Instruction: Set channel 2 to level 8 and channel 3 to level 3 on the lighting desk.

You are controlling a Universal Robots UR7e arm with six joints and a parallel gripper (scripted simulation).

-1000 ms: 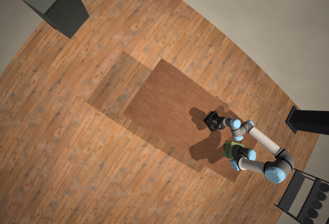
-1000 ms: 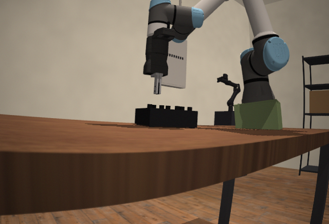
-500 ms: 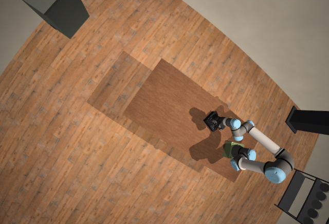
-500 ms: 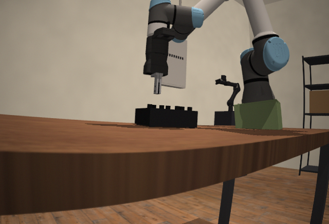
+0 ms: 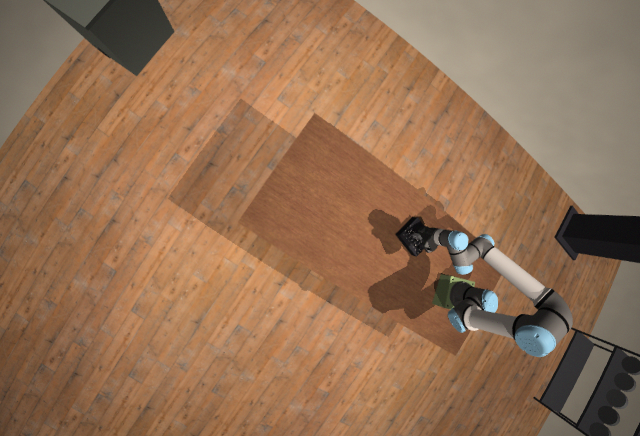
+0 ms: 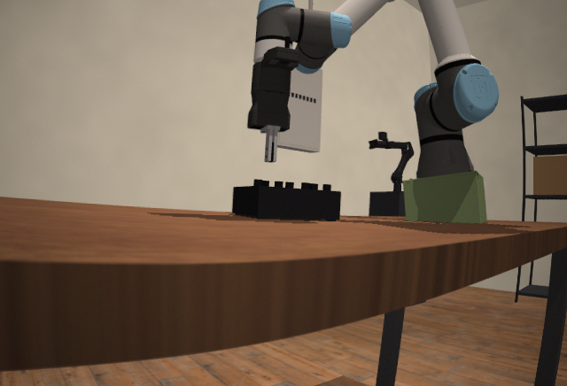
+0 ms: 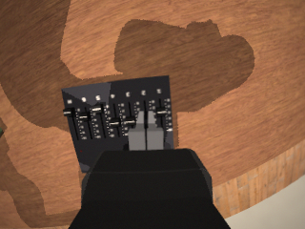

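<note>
The fader cap is 5 cm below my hand and 2 cm ahead of it.
</note>
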